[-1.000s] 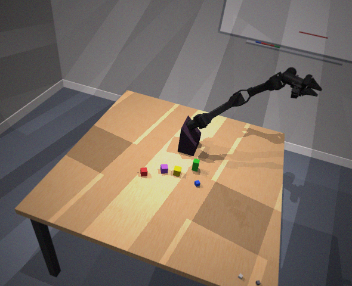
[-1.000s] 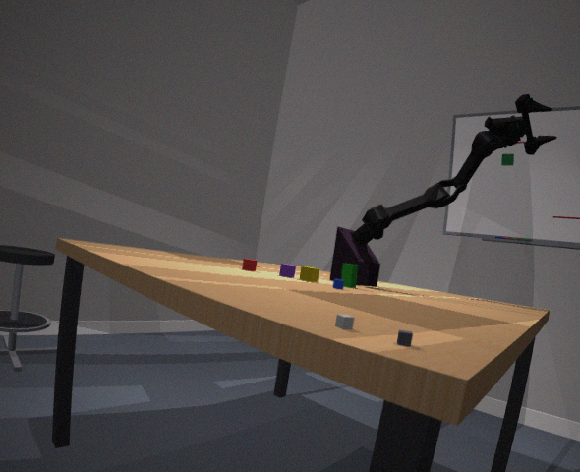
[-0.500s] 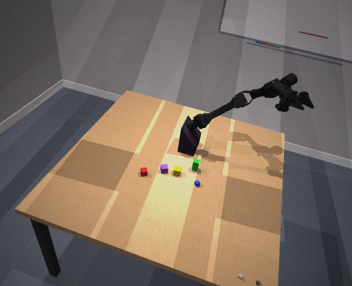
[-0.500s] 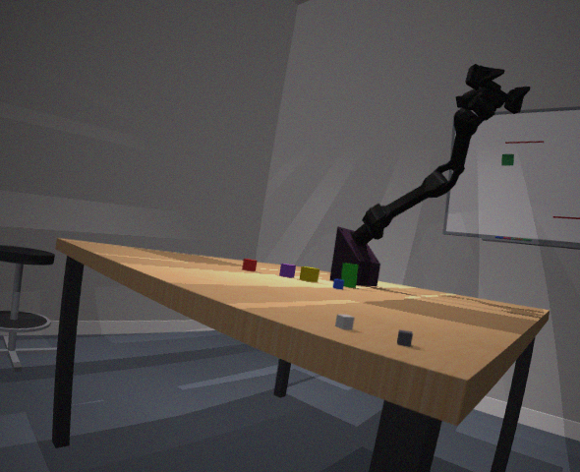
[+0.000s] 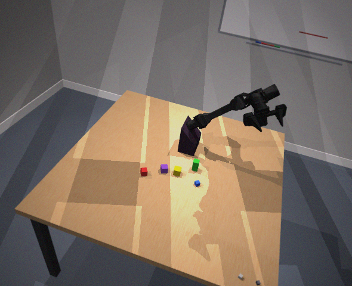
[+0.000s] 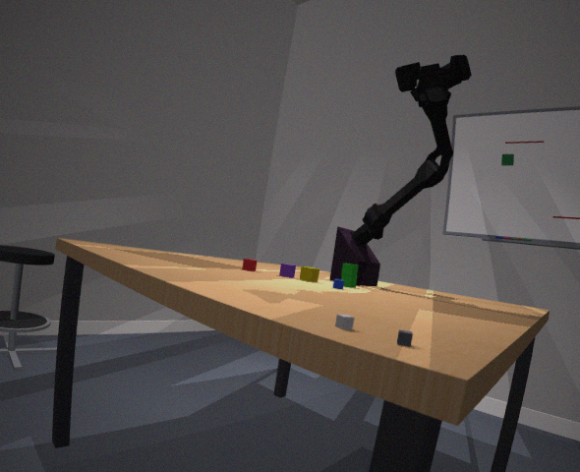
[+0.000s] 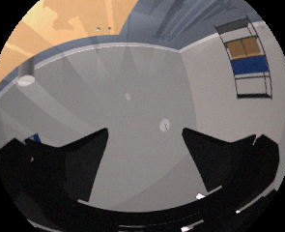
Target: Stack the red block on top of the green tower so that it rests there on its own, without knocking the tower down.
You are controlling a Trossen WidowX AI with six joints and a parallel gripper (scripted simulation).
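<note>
Right now my gripper tip is 20 mm short of the red block, 580 mm to the left of it and 550 mm above it. Also, from my gripper tip: yellow block (80 mm behind, 410 mm to the right, 550 mm below); dark block (350 mm ahead, 190 mm to the left, 560 mm below); small blue block (60 mm behind, 270 mm to the right, 560 mm below).
</note>
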